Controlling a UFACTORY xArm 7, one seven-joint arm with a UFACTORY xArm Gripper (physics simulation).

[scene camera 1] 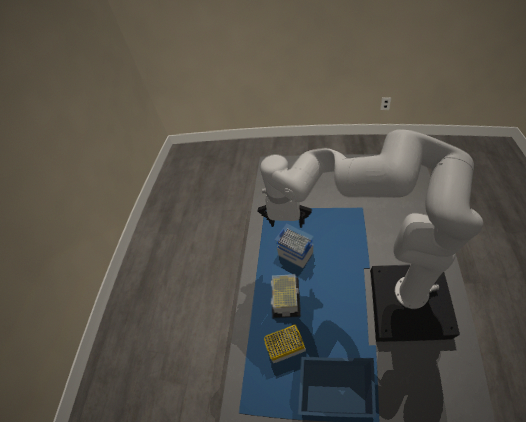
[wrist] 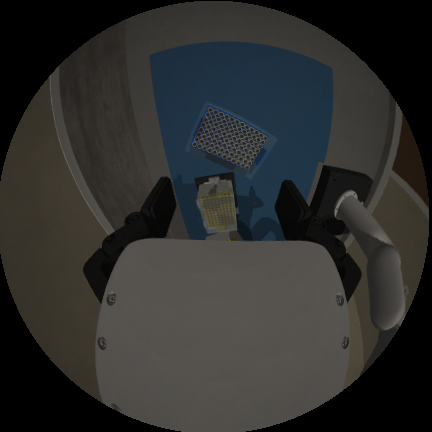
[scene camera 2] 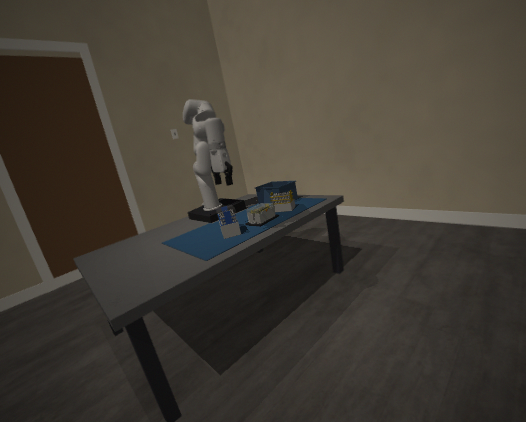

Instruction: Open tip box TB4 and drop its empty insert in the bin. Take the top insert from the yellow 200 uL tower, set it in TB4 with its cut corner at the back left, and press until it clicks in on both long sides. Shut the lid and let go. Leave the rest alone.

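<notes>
My gripper [scene camera 1: 287,224] [scene camera 2: 223,183] [wrist: 226,190] is open and empty, high above the blue mat and apart from the boxes. A pale tip box [scene camera 1: 285,295] [scene camera 2: 261,214] [wrist: 217,207] sits in a dark base in the middle of the row. A cloudy clear lid appears to be down over its yellow insert; its latch, cut corner and clicks are too small to tell, and no TB4 label is readable. The yellow tower [scene camera 1: 284,344] [scene camera 2: 283,202] stands between that box and the bin [scene camera 1: 374,387] [scene camera 2: 276,192]. Whether an insert lies in the bin is unclear.
A blue-topped tip tower [scene camera 1: 295,242] [scene camera 2: 229,222] [wrist: 231,138] stands at the other end of the row, turned at an angle. The blue mat [scene camera 1: 340,240] [scene camera 2: 197,244] [wrist: 300,100] lies on a grey table. The black arm base [scene camera 1: 415,325] [wrist: 327,187] stands beside the mat.
</notes>
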